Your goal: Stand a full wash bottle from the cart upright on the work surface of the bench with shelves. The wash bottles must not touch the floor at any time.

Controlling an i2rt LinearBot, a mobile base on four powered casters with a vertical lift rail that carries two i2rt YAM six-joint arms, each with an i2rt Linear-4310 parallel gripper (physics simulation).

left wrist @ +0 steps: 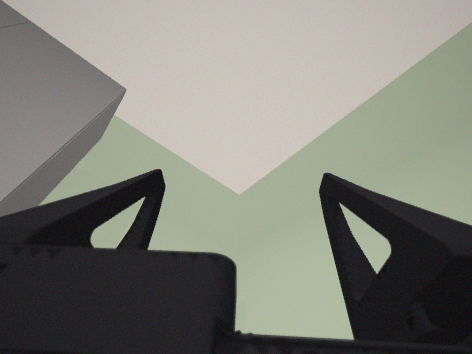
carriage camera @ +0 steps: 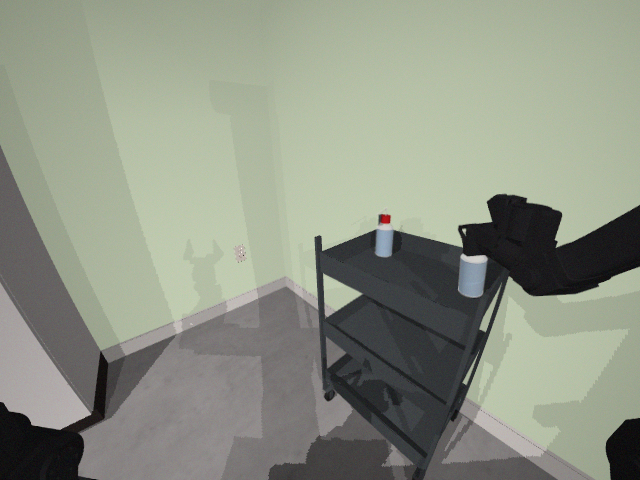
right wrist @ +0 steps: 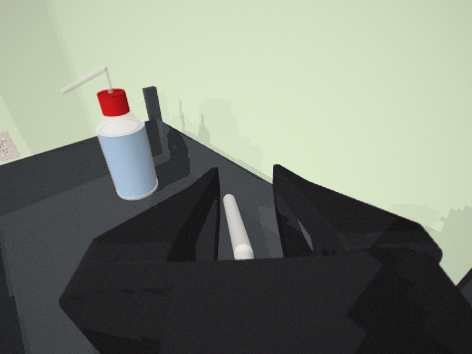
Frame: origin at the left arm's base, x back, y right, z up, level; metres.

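Where they show: left gripper, fingertip midpoint: (left wrist: 241, 179); right gripper, fingertip midpoint: (carriage camera: 464, 227) (right wrist: 245, 176).
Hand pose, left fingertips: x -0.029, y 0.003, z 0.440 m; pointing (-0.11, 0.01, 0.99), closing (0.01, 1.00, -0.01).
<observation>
Each offset is from my left fingertips to the top centre of the thing.
The near wash bottle {dz -0.201, dx -0.403, dy +0.704 m} (carriage camera: 471, 277) stands upright at the right end of the cart's (carriage camera: 319, 294) (right wrist: 50, 172) top tray, with a blue body and white shoulder. Its white bent spout {dz -0.201, dx -0.416, dy +0.692 m} (right wrist: 236, 225) shows between the fingers in the right wrist view; its cap is hidden. My right gripper (carriage camera: 467, 242) (right wrist: 245, 176) is shut on this bottle's top from above, its fingers a small gap apart. A second wash bottle {dz -0.204, dx -0.644, dy +0.533 m} (carriage camera: 384, 241) (right wrist: 131, 160), blue with a red cap, stands upright farther along the tray. My left gripper (left wrist: 241, 179) is open and empty, away from the cart. The bench with shelves does not show.
Green walls (carriage camera: 413, 129) (left wrist: 400, 200) meet in a corner behind the cart. The cart has two lower shelves, with raised tray rims and corner posts. A large grey block (left wrist: 50, 100) (carriage camera: 46, 289) stands at the left. Dark robot parts show at both lower corners of the carriage view.
</observation>
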